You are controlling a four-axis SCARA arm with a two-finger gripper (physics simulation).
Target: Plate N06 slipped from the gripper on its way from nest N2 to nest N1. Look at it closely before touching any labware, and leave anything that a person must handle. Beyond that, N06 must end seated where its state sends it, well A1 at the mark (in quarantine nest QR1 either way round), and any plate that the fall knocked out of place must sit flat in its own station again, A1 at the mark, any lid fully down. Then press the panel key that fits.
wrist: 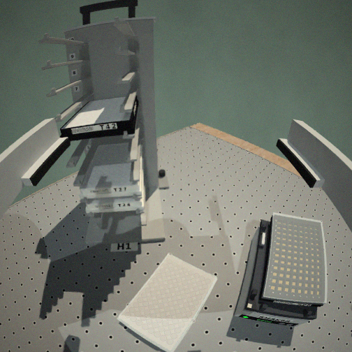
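Note:
My gripper (pixel 173 124) is open and empty, its fingers at the left and right edges of the wrist view. A pale plate (pixel 170 300) with a faint crosshatched top lies askew on the perforated deck, low in the middle, below the gap between the fingers; no readable label shows, so I cannot tell whether it is N06. A dark-based plate (pixel 297 257) with rows of yellowish wells rests on the shaker (pixel 275 320) at the lower right; its label is too small to read. Nests N1, N2 and QR1 and the panel keys do not show.
Rack H1 (pixel 148 100) stands at the left and rises high, with a handle on top. It holds the black plate T42 (pixel 95 128), clear plate T27 (pixel 111 191) and another clear plate (pixel 115 205) below. The deck (pixel 200 175) has a wooden edge (pixel 240 146) behind.

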